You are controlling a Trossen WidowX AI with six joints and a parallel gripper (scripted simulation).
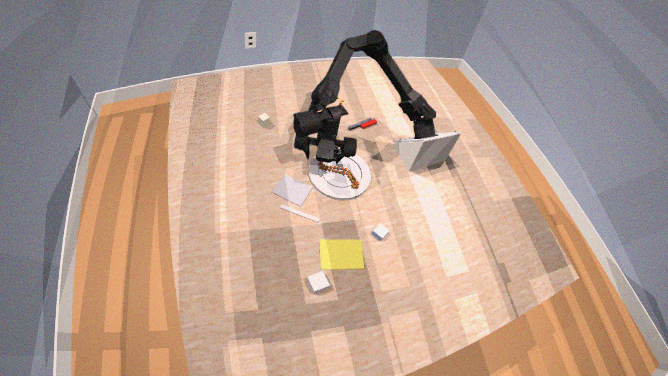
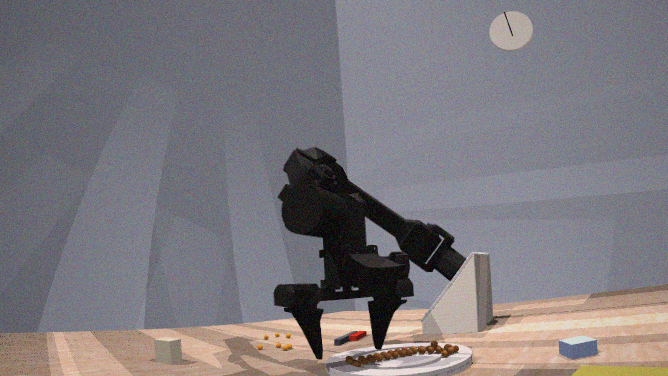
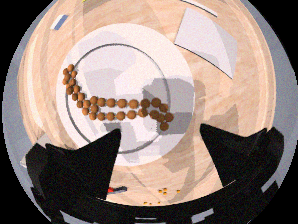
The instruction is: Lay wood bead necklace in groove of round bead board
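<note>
Now: gripper tip 120 mm short of the grey sheet, 70 mm to the right of it and 20 mm above it. Round my gripper tip: stick (120 mm ahead, 160 mm to the left, 20 mm below); red-tipped tool (220 mm behind, 150 mm to the right, 20 mm below); beige cube (140 mm ahead, 230 mm to the right).
</note>
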